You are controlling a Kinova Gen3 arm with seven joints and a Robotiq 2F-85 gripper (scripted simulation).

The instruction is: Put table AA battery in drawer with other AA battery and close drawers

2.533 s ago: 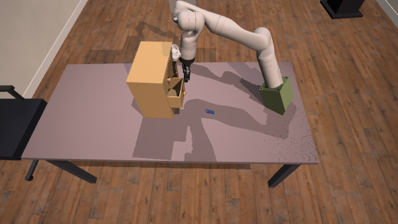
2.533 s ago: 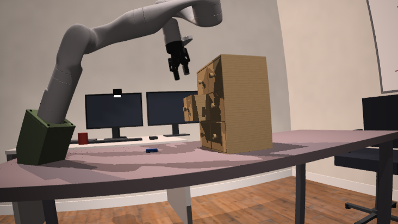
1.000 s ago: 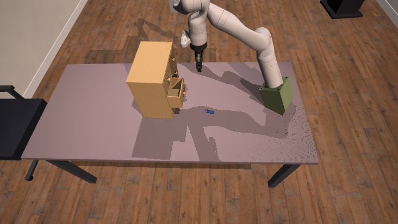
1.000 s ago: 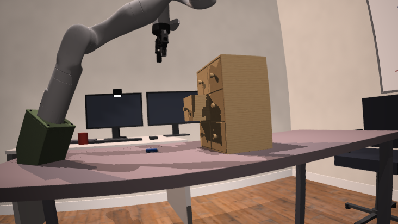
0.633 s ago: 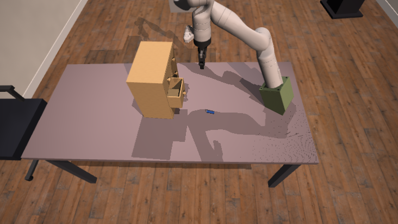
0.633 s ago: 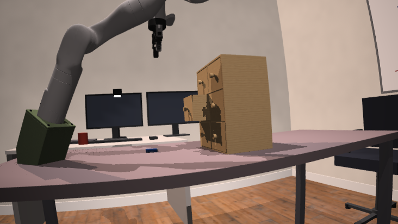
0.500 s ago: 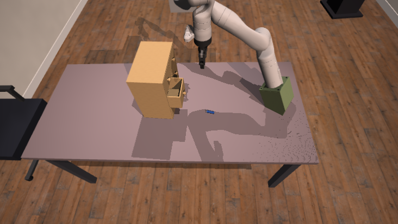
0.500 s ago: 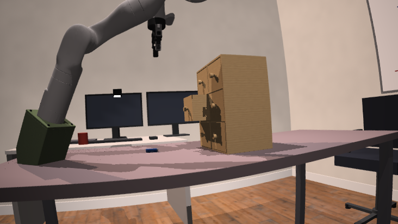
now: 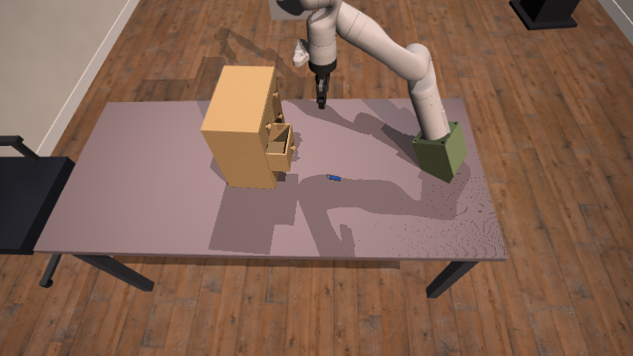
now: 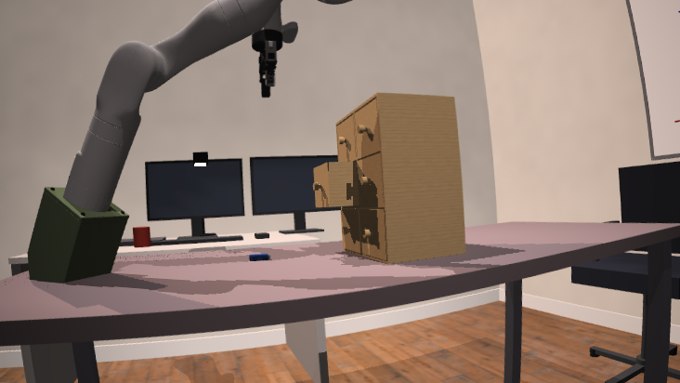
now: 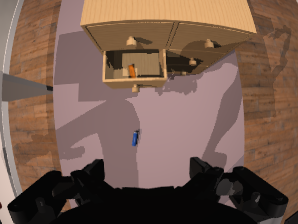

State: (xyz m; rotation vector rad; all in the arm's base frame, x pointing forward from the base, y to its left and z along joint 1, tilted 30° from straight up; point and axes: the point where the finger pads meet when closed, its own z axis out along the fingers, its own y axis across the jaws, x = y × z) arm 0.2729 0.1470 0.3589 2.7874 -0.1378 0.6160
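The blue AA battery lies 39 cm below my hand, 4 cm to the left of it and 3 cm behind it. Also, from my hand: small orange thing 27 cm below, 17 cm ahead, 1 cm to the left; then small dark object 38 cm below, 23 cm ahead, 4 cm to the right.
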